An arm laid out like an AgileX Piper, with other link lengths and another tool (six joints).
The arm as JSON. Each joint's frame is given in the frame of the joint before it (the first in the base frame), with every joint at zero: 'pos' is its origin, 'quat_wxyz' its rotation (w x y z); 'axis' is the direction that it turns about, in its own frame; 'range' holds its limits. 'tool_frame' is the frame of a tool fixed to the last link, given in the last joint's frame.
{
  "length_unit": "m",
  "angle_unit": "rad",
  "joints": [
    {
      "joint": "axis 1",
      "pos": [
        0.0,
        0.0,
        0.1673
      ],
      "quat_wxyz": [
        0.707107,
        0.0,
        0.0,
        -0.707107
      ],
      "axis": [
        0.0,
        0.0,
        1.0
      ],
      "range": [
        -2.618,
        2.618
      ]
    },
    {
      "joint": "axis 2",
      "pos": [
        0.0,
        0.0,
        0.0
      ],
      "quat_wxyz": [
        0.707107,
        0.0,
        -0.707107,
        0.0
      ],
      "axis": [
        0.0,
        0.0,
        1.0
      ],
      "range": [
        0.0,
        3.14
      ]
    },
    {
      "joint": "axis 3",
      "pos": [
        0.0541,
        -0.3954,
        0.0
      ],
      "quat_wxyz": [
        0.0,
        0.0,
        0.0,
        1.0
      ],
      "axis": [
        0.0,
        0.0,
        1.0
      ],
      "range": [
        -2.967,
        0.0
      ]
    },
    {
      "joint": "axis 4",
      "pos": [
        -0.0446,
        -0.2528,
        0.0
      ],
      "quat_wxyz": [
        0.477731,
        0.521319,
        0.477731,
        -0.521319
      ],
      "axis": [
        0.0,
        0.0,
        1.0
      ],
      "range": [
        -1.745,
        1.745
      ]
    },
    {
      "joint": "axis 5",
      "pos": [
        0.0,
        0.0,
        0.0
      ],
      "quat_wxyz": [
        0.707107,
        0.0,
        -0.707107,
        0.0
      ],
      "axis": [
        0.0,
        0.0,
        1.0
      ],
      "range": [
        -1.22,
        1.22
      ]
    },
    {
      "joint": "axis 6",
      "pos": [
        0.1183,
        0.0,
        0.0
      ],
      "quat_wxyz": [
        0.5,
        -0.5,
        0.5,
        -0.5
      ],
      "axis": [
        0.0,
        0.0,
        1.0
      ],
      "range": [
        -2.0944,
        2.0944
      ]
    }
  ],
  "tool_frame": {
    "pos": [
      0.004,
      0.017,
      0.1
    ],
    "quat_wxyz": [
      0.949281,
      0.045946,
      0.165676,
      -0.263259
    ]
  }
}
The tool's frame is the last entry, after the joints.
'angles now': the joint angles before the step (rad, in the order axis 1, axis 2, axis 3, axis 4, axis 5, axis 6). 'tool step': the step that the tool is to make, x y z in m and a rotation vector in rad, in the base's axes. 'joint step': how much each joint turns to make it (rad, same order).
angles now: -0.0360 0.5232 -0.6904 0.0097 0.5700 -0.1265
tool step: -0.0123 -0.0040 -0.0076 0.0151 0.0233 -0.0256
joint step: 0.0003 -0.0308 -0.0002 -0.0348 0.0550 0.0504
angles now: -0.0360 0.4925 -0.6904 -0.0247 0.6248 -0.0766
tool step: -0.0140 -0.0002 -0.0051 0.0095 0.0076 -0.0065
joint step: -0.0001 -0.0403 -0.0016 -0.0030 0.0500 0.0125
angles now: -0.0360 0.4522 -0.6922 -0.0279 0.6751 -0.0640
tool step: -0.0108 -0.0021 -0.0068 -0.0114 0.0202 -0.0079
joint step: 0.0000 -0.0284 0.0004 -0.0160 0.0478 0.0026
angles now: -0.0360 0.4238 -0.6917 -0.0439 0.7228 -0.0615
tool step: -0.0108 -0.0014 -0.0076 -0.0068 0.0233 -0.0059
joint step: 0.0001 -0.0277 0.0000 -0.0096 0.0508 0.0005
